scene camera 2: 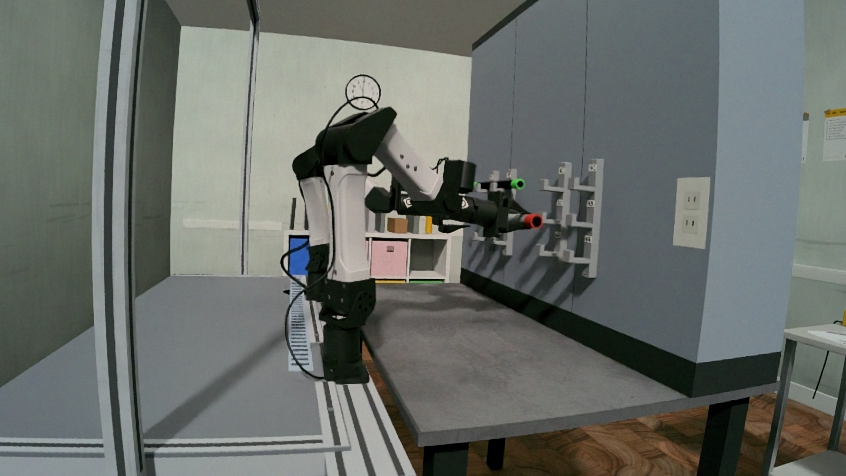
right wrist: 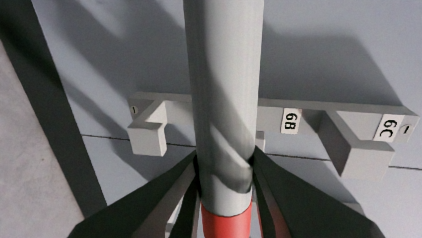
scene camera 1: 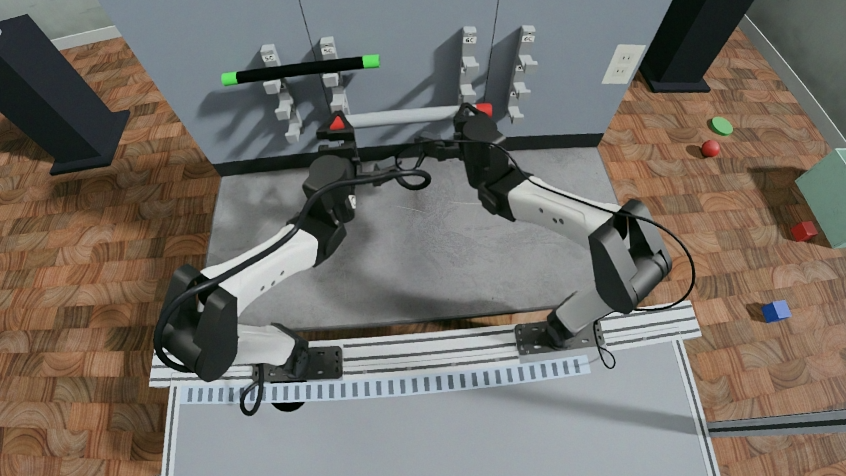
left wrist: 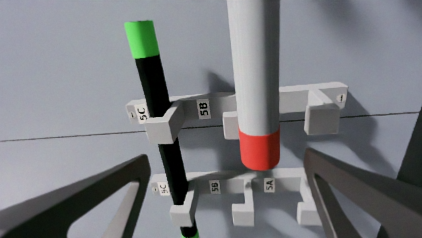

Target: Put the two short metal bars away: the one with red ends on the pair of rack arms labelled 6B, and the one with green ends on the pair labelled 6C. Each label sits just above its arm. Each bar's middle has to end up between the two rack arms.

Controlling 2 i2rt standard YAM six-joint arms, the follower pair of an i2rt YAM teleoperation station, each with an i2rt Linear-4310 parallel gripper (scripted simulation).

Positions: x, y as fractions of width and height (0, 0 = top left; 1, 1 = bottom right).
I see my left gripper (left wrist: 0.53, 0.67), my right gripper (scene camera 2: 0.63, 0.47) and a red-ended bar (scene camera 1: 0.51, 0.24).
The red-ended bar also shows in the right wrist view (right wrist: 0.53, 0.22). My right gripper also shows in the right wrist view (right wrist: 0.53, 0.65).
